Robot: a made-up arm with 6 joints. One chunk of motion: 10 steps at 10 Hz.
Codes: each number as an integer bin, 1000 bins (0 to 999) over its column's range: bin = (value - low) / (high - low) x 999, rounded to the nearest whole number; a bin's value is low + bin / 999 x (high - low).
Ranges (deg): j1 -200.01..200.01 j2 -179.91..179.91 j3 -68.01..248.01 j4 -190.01..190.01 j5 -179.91..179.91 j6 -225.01..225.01
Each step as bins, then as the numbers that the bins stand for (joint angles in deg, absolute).
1 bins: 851 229 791 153 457 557
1 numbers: 140.75 -97.43 182.21 -131.81 -15.31 25.90
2 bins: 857 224 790 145 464 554
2 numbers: 143.15 -99.23 181.90 -134.85 -12.79 24.55
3 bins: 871 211 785 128 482 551
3 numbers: 148.76 -103.91 180.31 -141.32 -6.30 23.20
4 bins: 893 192 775 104 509 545
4 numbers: 157.57 -110.76 177.15 -150.45 3.42 20.50
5 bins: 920 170 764 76 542 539
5 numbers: 168.38 -118.68 173.67 -161.10 15.31 17.79
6 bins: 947 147 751 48 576 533
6 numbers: 179.19 -126.96 169.56 -171.75 27.55 15.09
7 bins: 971 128 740 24 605 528
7 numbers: 188.80 -133.81 166.08 -180.88 38.00 12.84
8 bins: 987 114 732 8 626 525
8 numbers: 195.20 -138.85 163.55 -186.97 45.56 11.49
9 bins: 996 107 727 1 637 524
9 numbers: 198.81 -141.37 161.97 -189.63 49.52 11.04
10 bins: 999 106 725 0 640 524
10 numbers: 200.01 -141.73 161.33 -190.01 50.61 11.04
